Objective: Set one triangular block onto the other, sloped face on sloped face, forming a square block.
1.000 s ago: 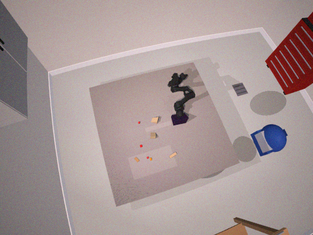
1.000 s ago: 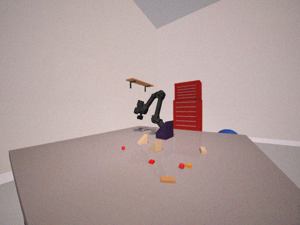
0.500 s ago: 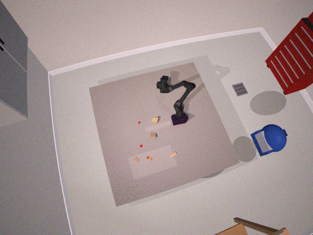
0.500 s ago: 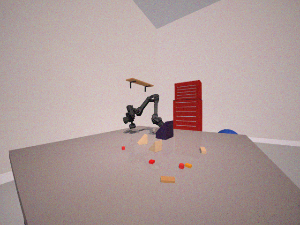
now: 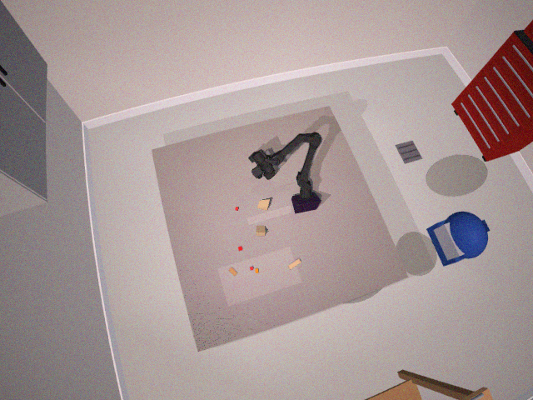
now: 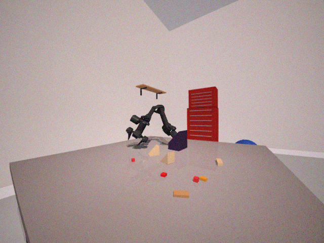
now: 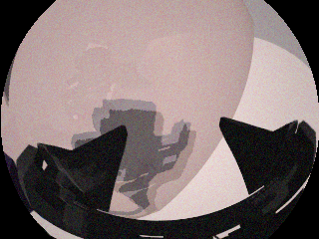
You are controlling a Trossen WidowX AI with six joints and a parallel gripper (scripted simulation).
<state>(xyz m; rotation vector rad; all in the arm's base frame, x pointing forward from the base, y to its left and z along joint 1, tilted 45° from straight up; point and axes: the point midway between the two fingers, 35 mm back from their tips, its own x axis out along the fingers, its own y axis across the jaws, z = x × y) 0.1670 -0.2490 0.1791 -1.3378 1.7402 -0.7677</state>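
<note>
Right now my gripper tip is 25 cm to the right of the triangular block, 6 cm short of it and 3 cm above it. The rest, counted from my gripper tip: orange block (60 cm to the left, 27 cm ahead, 4 cm below).
</note>
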